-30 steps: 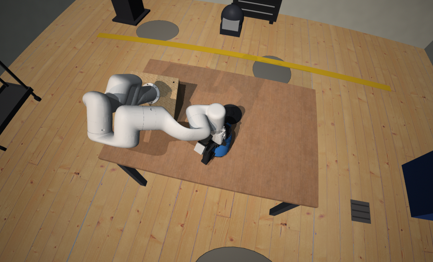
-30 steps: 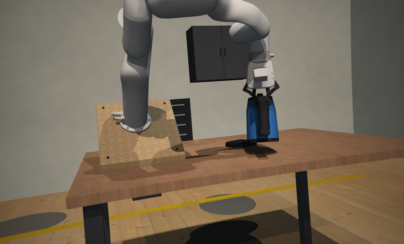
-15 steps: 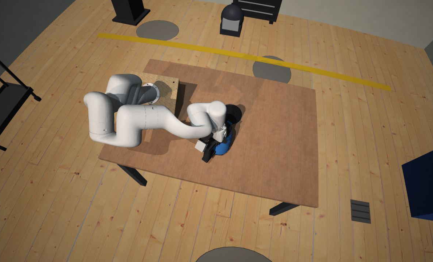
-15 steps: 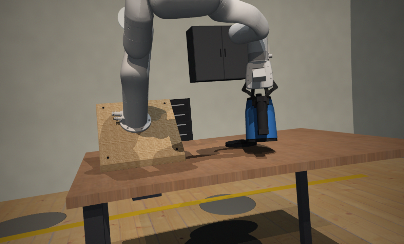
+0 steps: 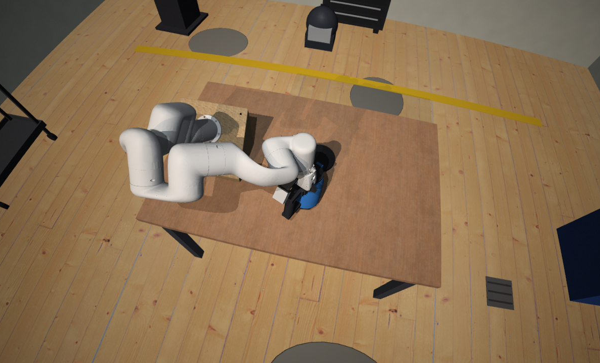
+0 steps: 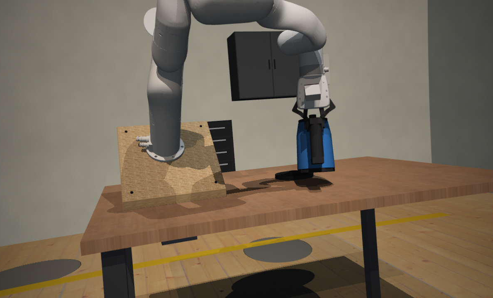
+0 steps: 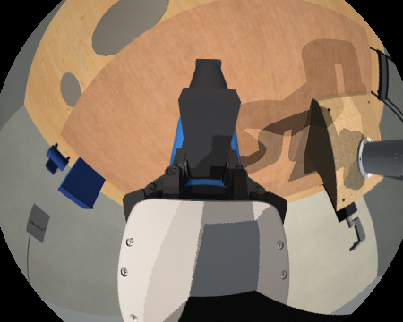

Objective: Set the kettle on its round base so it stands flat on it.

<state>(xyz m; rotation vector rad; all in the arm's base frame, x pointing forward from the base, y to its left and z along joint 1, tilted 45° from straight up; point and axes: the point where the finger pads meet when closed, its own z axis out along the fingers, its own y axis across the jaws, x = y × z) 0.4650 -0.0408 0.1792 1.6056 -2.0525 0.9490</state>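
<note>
The blue kettle is 6 cm below my hand, 3 cm to the left of it and 1 cm ahead of it. The rest, counted from my hand: round black base (28 cm to the left, 19 cm below, 1 cm ahead).
</note>
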